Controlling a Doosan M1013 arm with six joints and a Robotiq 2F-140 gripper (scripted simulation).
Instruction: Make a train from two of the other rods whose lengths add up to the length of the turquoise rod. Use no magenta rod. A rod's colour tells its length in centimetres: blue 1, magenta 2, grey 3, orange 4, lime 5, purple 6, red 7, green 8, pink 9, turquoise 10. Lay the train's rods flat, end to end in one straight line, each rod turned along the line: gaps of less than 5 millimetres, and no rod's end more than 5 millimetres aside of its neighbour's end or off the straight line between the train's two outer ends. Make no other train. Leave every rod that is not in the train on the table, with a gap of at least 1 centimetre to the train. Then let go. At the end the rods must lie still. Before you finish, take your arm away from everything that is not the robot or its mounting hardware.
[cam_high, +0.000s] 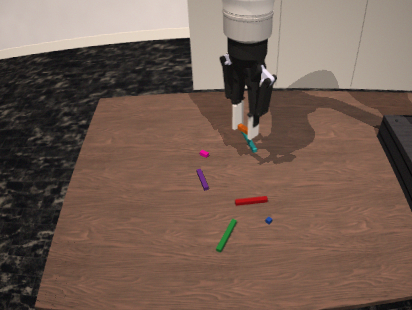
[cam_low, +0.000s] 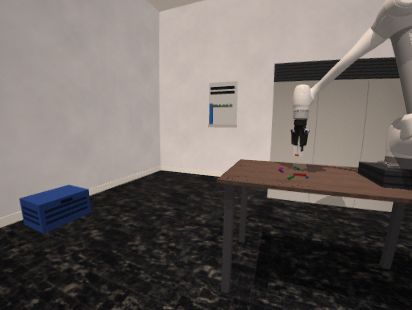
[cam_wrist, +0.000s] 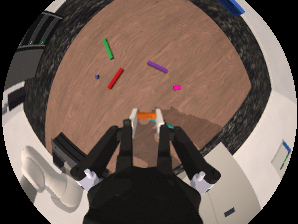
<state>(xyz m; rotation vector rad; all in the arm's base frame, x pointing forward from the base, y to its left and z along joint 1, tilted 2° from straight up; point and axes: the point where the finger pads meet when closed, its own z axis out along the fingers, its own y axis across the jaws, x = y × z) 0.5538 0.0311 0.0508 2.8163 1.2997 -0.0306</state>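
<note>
The red rod lies 2 cm behind my hand, 12 cm to the left of it and 13 cm below it. Round my hand: turquoise rod: 9 cm to the right, 13 cm below; magenta rod: 10 cm ahead, 2 cm to the right, 13 cm below; orange rod: 3 cm below.
</note>
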